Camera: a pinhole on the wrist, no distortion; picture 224 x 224 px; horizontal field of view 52.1 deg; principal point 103.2 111.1 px. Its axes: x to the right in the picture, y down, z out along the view. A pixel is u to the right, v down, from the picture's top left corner.
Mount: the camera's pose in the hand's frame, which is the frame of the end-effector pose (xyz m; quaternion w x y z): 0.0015 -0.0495 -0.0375 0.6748 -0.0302 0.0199 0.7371
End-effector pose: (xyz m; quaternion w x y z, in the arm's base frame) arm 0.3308 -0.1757 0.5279 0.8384 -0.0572 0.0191 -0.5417
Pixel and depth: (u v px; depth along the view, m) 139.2 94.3 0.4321
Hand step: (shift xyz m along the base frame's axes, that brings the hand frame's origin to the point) 0.0909 0.0323 0.3808
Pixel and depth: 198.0 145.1 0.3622
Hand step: 0.1086 0.1374 0.2940
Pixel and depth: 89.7 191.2 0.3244
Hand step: -0.0713 0.1040 0.2871
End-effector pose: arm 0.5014 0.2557 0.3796 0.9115 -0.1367 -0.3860 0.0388
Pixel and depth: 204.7 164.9 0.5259
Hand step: -0.4334 0.2757 0.1489
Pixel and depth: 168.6 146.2 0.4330
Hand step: -0.3295 0.1636 0.1709
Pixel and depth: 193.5 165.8 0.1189
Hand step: -0.0782 0.0139 0.0278
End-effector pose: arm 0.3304 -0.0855 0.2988 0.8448 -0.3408 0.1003 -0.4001
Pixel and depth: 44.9 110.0 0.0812
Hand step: -0.0177 -0.0082 0.0760
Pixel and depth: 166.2 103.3 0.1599
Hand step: 0.0563 0.0614 0.0851
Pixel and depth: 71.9 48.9 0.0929
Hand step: 0.0097 -0.0154 0.0798
